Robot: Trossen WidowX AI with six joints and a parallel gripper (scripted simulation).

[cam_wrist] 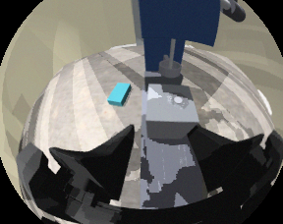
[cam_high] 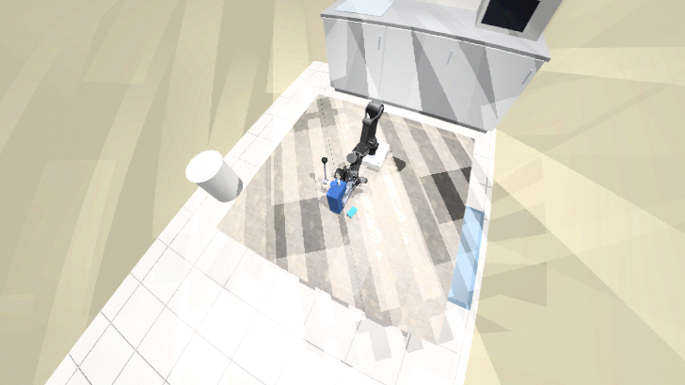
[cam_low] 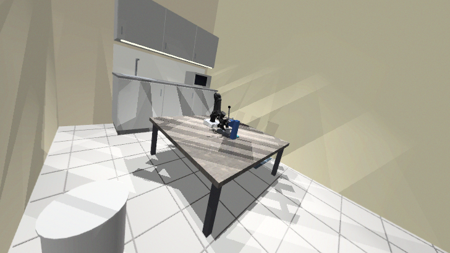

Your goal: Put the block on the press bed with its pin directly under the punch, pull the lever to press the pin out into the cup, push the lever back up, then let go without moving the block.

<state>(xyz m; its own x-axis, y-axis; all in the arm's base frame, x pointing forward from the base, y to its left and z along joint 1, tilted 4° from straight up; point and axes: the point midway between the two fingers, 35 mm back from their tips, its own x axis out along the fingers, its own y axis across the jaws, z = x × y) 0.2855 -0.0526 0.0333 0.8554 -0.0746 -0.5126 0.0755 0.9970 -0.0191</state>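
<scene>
Now: the round pin 10 mm ahead of my gripper tip, 20 mm to the right of it and 20 mm above it. Also, from my gripper tip: small cup: 110 mm ahead, 70 mm to the left, 40 mm below; grey lever: 40 mm ahead, 80 mm to the right, 220 mm above.
</scene>
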